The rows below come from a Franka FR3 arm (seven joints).
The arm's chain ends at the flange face. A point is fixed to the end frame.
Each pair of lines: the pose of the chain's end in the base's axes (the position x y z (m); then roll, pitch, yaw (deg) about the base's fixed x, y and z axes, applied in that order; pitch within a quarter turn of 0, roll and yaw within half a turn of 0), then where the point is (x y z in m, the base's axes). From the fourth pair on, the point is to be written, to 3 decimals.
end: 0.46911 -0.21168 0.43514 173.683 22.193 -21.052
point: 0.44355 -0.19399 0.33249
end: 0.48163 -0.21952 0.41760 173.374 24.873 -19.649
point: 0.45095 -0.20139 0.31644
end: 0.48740 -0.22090 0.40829 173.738 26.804 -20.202
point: 0.45397 -0.20068 0.30841
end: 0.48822 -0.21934 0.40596 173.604 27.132 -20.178
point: 0.454 -0.199 0.306
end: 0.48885 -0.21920 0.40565 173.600 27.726 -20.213
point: 0.454 -0.199 0.306
